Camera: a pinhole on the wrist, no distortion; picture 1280 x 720 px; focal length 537.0 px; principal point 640.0 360.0 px. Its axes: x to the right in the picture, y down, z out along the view. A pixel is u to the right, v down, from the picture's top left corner.
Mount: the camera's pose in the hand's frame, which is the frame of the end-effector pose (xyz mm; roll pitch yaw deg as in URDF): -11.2 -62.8 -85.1 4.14 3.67 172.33
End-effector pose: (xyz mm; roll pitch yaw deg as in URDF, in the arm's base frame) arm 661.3 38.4 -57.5 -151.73 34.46 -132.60
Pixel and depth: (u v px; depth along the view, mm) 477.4 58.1 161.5
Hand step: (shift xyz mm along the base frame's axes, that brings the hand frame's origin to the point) 11.1 4.9 -88.7
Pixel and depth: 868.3 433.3 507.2
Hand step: 456.5 128.5 -126.5
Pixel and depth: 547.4 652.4 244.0
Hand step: 201.3 -134.5 -52.6
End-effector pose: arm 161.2 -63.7 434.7 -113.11 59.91 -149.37
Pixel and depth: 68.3 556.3 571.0
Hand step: 32.3 -693.9 -424.6
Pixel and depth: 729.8 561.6 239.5
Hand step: 90.8 -172.3 93.5
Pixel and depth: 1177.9 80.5 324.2
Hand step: 380.5 85.5 162.4
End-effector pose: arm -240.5 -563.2 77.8 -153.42 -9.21 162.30
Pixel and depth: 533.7 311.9 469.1
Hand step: -161.6 -125.5 -331.6
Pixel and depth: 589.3 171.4 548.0
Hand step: -123.9 -17.5 -463.7
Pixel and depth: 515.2 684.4 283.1
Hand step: -116.7 -267.4 -89.6
